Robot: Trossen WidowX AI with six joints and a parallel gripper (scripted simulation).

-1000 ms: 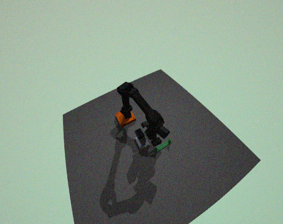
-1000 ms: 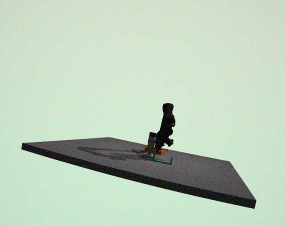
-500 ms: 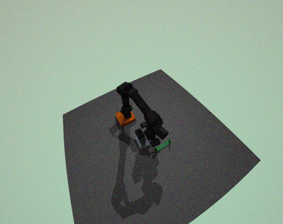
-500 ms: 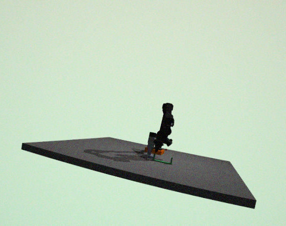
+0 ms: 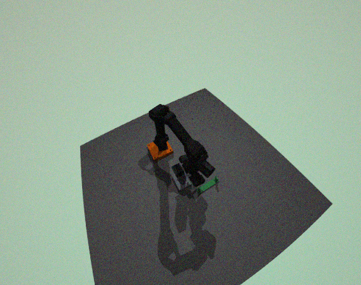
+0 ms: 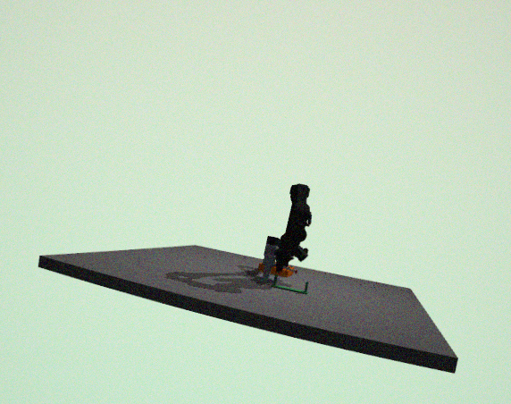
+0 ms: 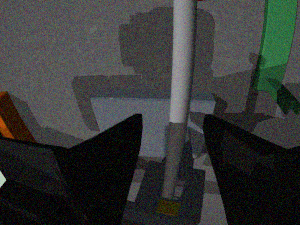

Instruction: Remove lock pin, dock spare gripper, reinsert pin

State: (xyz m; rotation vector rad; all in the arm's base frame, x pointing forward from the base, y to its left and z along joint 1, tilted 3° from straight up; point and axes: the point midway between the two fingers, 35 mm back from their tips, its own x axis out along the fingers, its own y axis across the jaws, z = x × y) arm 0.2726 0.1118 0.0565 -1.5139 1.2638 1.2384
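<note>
Now: gripper tip 4 cm to the left of the grey mount. The rest, counted from my gripper tip: green rest: 7 cm ahead, 9 cm to the left, 2 cm below; spare gripper: 5 cm to the right, 8 cm above.
</note>
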